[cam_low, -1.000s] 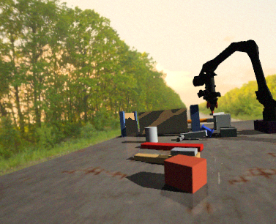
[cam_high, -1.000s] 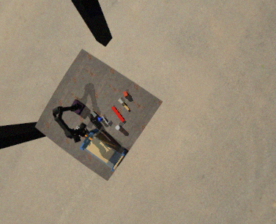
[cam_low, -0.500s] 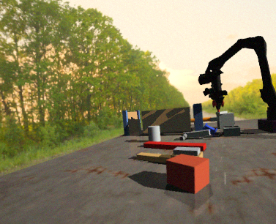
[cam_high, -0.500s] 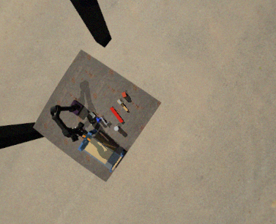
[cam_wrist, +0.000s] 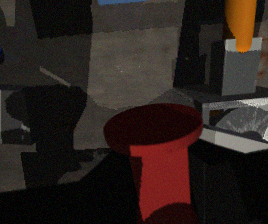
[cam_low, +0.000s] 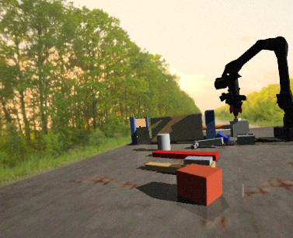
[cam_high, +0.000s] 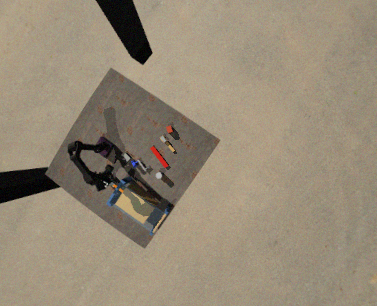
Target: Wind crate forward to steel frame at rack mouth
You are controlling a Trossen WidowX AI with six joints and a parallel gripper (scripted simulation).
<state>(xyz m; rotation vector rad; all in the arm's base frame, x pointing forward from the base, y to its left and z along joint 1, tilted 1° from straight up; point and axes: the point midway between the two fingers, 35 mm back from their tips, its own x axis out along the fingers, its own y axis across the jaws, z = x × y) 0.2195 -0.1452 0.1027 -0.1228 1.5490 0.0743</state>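
Right now the winch is 100 mm to the right of my gripper tip, 80 mm below it and 40 mm behind it. From my gripper tip the other things lie so: winch handle with red grip 40 mm to the right, 10 mm below, 10 mm behind; then dark block 170 mm to the left, 100 mm below, 10 mm behind; then red knob 20 mm above.
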